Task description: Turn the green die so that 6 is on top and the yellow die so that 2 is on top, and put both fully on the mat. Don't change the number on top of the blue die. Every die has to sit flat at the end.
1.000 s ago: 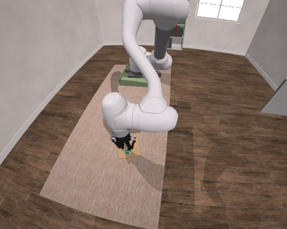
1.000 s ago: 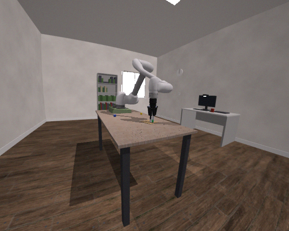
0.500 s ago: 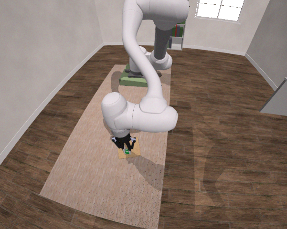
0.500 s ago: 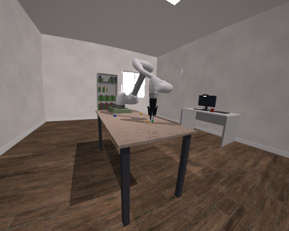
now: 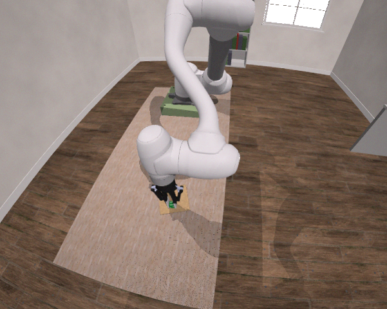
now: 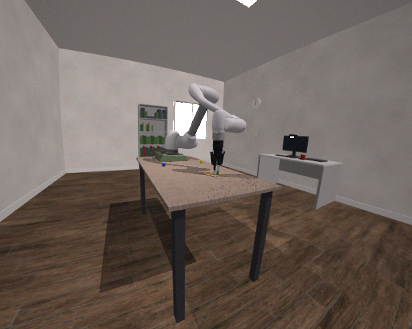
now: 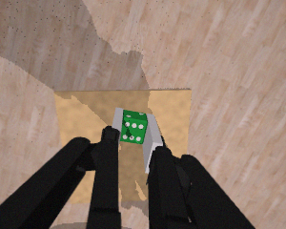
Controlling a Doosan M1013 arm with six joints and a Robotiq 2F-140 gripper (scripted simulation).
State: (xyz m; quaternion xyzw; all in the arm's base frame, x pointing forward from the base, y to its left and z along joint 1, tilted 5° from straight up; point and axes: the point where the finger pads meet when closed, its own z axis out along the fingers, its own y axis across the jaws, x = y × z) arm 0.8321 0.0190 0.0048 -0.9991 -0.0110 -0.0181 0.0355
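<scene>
Right now my hand is 20 mm above the green die. The rest, counted from my hand: tan mat: 40 mm below, 40 mm behind; then blue die: 480 mm behind, 240 mm to the right, 30 mm below; then yellow die: 480 mm behind, 180 mm to the left, 30 mm below.
</scene>
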